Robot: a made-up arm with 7 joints. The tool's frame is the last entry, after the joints. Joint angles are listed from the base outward. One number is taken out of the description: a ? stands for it. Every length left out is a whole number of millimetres.
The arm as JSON. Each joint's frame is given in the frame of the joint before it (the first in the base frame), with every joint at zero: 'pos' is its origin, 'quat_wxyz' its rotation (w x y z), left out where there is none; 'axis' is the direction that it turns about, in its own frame. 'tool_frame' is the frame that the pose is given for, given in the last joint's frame.
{
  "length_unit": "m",
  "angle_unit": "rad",
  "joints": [
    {
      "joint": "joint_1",
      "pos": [
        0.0,
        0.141,
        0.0
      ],
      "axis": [
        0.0,
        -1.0,
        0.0
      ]
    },
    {
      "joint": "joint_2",
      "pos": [
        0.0,
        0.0,
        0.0
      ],
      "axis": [
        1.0,
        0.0,
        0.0
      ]
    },
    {
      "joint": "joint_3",
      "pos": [
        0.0,
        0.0,
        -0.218
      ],
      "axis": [
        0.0,
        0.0,
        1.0
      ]
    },
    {
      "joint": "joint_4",
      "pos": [
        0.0,
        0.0,
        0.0
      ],
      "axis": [
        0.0,
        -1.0,
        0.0
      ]
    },
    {
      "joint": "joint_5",
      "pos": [
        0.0,
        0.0,
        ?
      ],
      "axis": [
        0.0,
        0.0,
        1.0
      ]
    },
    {
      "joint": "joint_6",
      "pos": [
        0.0,
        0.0,
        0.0
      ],
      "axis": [
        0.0,
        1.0,
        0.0
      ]
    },
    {
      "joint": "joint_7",
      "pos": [
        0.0,
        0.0,
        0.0
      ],
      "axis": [
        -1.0,
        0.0,
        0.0
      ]
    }
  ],
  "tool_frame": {
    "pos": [
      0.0,
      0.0,
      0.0
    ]
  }
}
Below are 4 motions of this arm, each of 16 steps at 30 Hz.
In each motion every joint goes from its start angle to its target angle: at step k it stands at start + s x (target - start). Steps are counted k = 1, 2, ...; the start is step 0. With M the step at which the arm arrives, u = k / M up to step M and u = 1 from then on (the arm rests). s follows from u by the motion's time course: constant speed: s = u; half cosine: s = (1 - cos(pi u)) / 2; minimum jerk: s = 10 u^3 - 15 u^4 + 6 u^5.
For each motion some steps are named. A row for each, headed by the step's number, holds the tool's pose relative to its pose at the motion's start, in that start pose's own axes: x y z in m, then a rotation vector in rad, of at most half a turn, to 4 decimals.
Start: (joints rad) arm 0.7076 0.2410 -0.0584 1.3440 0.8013 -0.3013 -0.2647
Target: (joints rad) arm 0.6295 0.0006 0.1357 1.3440 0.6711 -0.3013 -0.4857
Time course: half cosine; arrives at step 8
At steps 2, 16:
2: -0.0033 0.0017 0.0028 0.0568 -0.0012 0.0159
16: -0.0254 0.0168 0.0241 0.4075 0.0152 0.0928

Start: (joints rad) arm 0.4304 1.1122 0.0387 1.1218 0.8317 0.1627 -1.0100
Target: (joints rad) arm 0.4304 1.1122 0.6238 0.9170 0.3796 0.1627 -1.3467
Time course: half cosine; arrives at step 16
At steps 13, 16:
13: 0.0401 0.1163 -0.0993 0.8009 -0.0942 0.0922
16: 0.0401 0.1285 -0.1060 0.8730 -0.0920 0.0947

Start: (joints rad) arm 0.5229 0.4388 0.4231 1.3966 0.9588 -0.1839 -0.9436
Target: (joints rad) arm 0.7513 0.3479 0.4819 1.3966 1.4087 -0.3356 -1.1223
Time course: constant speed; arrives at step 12
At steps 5, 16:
5: 0.0123 -0.0228 0.0054 0.1021 0.1467 0.2639
16: 0.0316 -0.0526 0.0143 0.2423 0.4003 0.6017

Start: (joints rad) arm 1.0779 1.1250 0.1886 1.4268 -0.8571 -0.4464 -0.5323
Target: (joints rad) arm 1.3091 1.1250 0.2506 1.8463 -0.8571 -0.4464 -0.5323
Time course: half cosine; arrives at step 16
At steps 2, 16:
2: 0.0014 0.0053 -0.0048 0.0203 -0.0083 -0.0037
16: 0.0530 0.1569 -0.0803 0.5144 -0.2341 -0.1427

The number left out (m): -0.324
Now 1 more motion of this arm.
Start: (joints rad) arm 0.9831 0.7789 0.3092 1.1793 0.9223 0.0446 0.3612
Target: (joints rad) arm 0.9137 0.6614 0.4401 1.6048 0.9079 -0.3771 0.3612
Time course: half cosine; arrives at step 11
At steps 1, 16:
1: 0.0011 -0.0018 -0.0003 -0.0051 -0.0132 -0.0029
16: 0.0634 -0.0841 0.0107 -0.2083 -0.6781 -0.1196

